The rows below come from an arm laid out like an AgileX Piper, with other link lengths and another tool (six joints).
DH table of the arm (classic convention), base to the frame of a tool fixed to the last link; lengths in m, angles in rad. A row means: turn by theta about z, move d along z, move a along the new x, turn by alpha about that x. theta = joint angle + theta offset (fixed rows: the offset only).
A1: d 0.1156  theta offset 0  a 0  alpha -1.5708
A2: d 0  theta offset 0.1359  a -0.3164  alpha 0
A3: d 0  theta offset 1.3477  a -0.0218  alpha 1.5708
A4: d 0.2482  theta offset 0  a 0  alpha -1.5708
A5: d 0  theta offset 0  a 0  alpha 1.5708
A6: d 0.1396  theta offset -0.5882  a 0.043  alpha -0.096
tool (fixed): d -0.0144  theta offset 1.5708  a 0  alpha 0
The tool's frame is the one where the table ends.
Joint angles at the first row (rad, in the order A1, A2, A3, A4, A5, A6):
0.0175 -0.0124 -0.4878 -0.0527 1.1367 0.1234
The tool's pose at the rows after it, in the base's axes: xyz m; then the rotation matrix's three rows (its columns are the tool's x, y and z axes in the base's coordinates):
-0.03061 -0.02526 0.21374; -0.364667 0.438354 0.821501; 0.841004 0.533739 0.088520; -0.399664 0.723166 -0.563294
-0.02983 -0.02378 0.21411; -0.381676 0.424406 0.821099; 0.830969 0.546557 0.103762; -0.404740 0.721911 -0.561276
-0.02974 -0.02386 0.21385; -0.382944 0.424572 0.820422; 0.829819 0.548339 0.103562; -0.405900 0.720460 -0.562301
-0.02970 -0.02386 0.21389; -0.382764 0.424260 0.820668; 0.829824 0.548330 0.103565; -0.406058 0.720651 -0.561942
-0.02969 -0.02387 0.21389; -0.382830 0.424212 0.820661; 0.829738 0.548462 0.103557; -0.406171 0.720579 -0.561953
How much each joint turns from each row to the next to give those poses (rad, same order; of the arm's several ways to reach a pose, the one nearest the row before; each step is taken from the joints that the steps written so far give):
0.0000 0.0000 0.0032 0.0445 -0.0028 -0.0856
0.0000 0.0000 0.0000 0.0178 -0.0029 -0.0230
0.0000 0.0000 0.0011 -0.0001 0.0000 -0.0021
0.0000 0.0000 0.0000 0.0000 -0.0004 0.0000
0.0000 0.0000 0.0000 0.0000 -0.0001 -0.0001

